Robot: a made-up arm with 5 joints.
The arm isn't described. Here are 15 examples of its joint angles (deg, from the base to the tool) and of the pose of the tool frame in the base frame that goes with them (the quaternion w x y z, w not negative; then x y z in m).
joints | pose
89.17 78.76 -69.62 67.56 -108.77 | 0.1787 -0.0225 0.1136 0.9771 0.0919 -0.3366 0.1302
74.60 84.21 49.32 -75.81 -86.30 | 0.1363 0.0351 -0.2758 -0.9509 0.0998 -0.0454 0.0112
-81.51 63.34 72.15 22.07 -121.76 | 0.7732 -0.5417 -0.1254 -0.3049 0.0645 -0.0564 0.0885
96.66 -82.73 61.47 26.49 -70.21 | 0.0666 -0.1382 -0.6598 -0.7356 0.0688 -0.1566 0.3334
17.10 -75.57 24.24 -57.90 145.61 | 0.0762 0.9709 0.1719 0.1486 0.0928 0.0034 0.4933
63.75 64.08 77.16 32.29 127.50 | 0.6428 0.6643 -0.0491 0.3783 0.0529 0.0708 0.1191
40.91 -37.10 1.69 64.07 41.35 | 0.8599 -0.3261 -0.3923 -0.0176 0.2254 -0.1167 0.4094
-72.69 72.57 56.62 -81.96 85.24 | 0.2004 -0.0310 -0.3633 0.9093 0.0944 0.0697 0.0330
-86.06 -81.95 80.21 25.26 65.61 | 0.2244 0.1104 -0.5369 0.8057 0.0845 0.1669 0.2522
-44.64 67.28 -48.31 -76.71 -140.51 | 0.1811 0.9583 0.0665 -0.2107 0.3240 0.2508 0.2471
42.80 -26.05 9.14 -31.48 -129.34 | 0.0157 0.6571 -0.6649 -0.3548 0.2467 -0.1448 0.4481
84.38 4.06 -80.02 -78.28 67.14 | 0.5236 0.8156 0.2283 -0.0925 0.0903 -0.0331 0.5449
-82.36 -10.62 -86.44 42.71 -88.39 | 0.3052 0.9505 -0.0536 -0.0235 0.0783 0.0403 0.5779
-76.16 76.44 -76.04 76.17 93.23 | 0.1159 -0.0145 -0.1160 0.9864 0.1541 0.3302 0.1631
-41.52 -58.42 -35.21 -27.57 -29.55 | 0.2681 -0.5787 0.7699 0.0215 -0.0078 -0.0684 0.5498
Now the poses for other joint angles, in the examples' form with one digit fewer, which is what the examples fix.
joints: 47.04 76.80 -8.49 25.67 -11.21
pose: 0.861 0.010 0.033 -0.508 0.226 -0.147 -0.015
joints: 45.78 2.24 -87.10 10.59 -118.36
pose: 0.016 0.606 -0.784 -0.136 0.143 -0.054 0.586
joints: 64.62 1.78 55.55 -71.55 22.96
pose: 0.569 -0.532 -0.583 -0.232 0.183 -0.202 0.198
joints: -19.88 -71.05 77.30 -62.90 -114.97
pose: 0.188 0.893 -0.346 -0.216 0.220 0.058 0.331
